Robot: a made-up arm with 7 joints.
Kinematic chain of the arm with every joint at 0, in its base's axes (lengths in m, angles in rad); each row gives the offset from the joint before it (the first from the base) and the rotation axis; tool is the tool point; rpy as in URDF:
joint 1: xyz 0 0 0.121 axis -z
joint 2: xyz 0 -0.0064 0.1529 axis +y
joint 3: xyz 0 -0.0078 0.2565 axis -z
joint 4: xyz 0 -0.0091 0.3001 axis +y
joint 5: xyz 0 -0.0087 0.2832 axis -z
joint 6: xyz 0 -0.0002 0.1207 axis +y
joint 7: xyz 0 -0.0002 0.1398 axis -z
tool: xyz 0 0 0 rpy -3.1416 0 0
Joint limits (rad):
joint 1: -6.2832..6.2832
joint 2: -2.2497..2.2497
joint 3: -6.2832..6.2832
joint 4: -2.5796..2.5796
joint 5: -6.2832..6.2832
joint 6: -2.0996..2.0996
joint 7: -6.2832..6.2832
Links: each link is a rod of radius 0.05 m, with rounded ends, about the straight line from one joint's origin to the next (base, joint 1, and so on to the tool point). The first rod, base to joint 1, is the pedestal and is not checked.
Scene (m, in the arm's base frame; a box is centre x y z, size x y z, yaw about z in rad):
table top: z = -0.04
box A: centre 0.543 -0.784 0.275 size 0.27 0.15 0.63 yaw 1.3
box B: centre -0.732 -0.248 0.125 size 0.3 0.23 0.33 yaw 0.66
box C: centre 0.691 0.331 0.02 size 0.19 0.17 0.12 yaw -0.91
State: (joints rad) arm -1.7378 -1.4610 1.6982 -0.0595 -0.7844 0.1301 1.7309
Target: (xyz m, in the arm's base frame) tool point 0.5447 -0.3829 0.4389
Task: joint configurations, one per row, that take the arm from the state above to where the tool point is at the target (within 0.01 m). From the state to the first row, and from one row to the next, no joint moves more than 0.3 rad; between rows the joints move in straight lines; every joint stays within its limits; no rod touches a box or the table.
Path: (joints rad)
1: -1.6643 -1.4487 1.6400 0.1343 -0.7804 0.2125 1.4431
2: -1.5908 -1.4364 1.5818 0.3281 -0.7763 0.2948 1.1552
3: -1.5172 -1.4241 1.5237 0.5220 -0.7723 0.3772 0.8674
4: -1.4437 -1.4118 1.4655 0.7158 -0.7683 0.4595 0.5795
5: -1.3702 -1.3995 1.4073 0.9096 -0.7643 0.5419 0.2917
6: -1.2967 -1.3872 1.3491 1.1034 -0.7602 0.6243 0.0039
7: -1.2232 -1.3749 1.2909 1.2972 -0.7562 0.7066 -0.2840
8: -1.2823 -1.3679 1.3238 1.3479 -0.7400 0.7010 0.0039
9: -1.3414 -1.3610 1.3567 1.3987 -0.7239 0.6955 0.2917
10: -1.4005 -1.3540 1.3896 1.4494 -0.7078 0.6899 0.5795
11: -1.4596 -1.3471 1.4225 1.5001 -0.6916 0.6844 0.8674
12: -1.5187 -1.3401 1.4554 1.5508 -0.6755 0.6788 1.1552
13: -1.5778 -1.3331 1.4883 1.6015 -0.6593 0.6732 1.4431
14: -1.6369 -1.3262 1.5212 1.6522 -0.6432 0.6677 1.7309

